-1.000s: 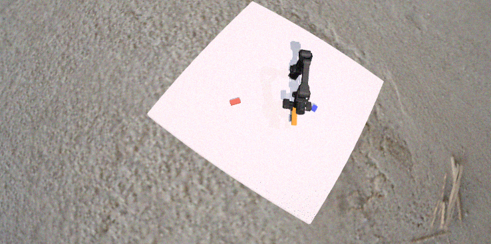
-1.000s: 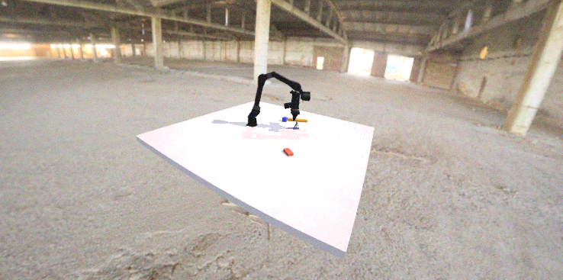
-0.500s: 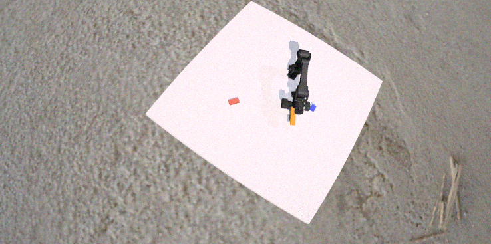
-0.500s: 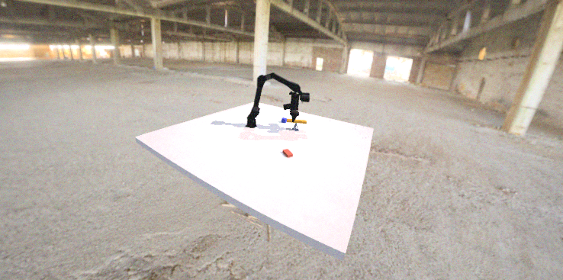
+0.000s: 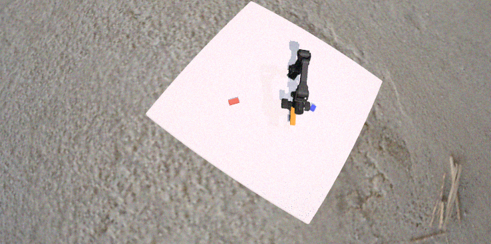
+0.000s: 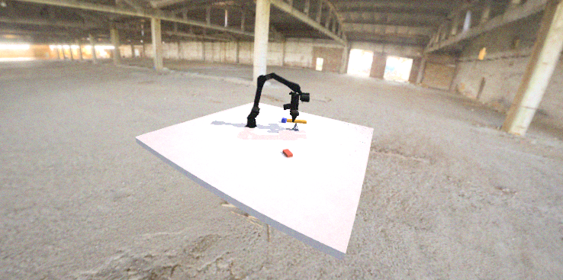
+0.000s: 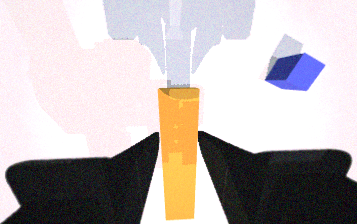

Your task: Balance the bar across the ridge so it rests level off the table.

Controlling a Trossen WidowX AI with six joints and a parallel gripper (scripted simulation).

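Right now the bar is 20 mm ahead of my gripper tip and 10 mm to the left of it. Also, from my gripper tip: blue cube 130 mm behind, 110 mm to the left, 50 mm below; red block 150 mm ahead, 360 mm to the right, 60 mm below.
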